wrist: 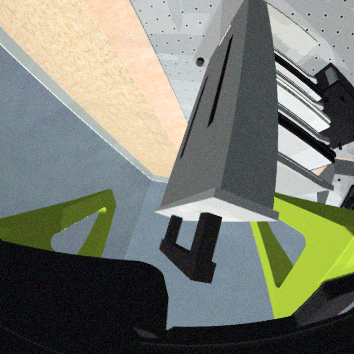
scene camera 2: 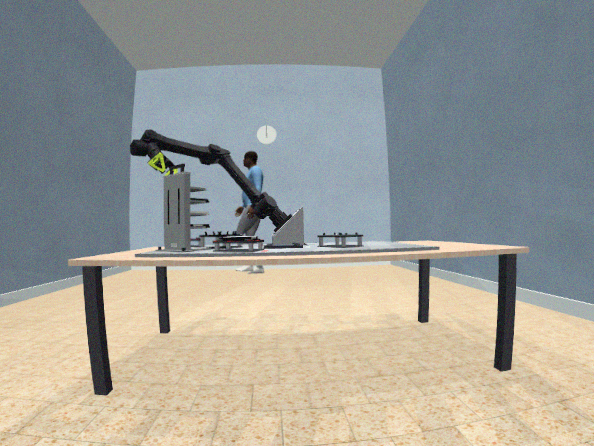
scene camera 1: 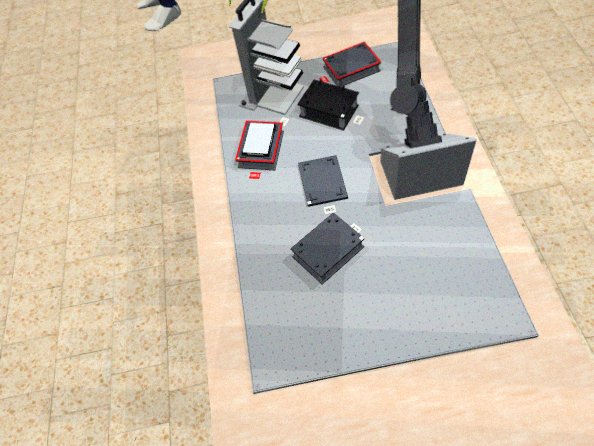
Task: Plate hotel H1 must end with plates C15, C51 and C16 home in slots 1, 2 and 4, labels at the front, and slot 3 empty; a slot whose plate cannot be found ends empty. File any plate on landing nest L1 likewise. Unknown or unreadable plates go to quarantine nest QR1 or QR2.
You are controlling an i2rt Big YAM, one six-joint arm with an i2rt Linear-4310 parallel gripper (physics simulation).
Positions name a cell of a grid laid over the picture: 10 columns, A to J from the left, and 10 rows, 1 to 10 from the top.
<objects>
A flat dark nest (scene camera 1: F5): 158 cm from the lens.
</objects>
